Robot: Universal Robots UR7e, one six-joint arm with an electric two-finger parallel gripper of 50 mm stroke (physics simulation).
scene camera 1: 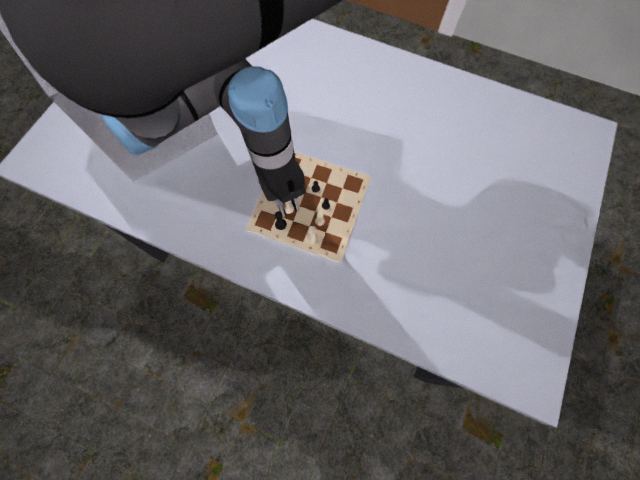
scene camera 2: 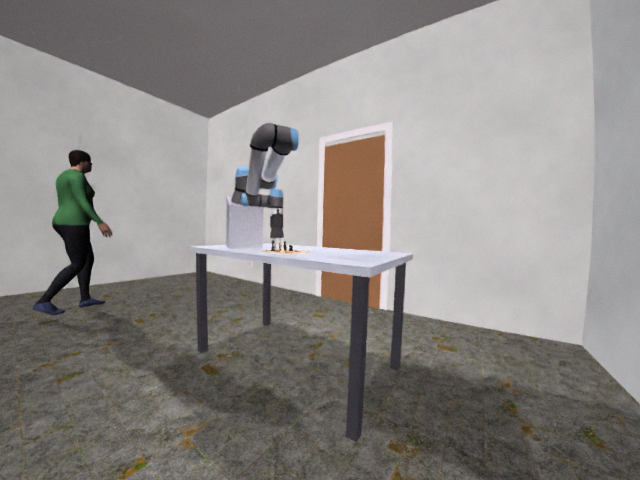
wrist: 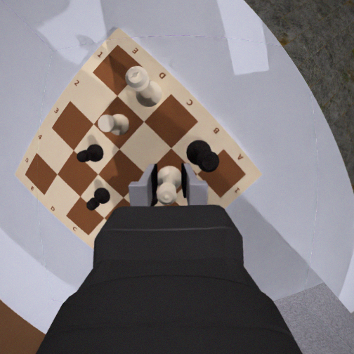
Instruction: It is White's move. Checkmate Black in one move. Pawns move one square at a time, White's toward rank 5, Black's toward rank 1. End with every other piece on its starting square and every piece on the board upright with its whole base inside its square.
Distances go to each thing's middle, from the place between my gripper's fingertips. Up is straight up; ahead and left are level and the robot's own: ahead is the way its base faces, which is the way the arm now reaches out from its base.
The tall black piece (wrist: 199,152) lies 40 mm to the right of my hand, 20 mm above it and 10 mm behind it. Also, from my hand: tall white piece (wrist: 148,93): 70 mm ahead, 40 mm to the right, 20 mm above; chessboard (scene camera 1: 344,188): 40 mm to the left, 30 mm ahead, 10 mm below.
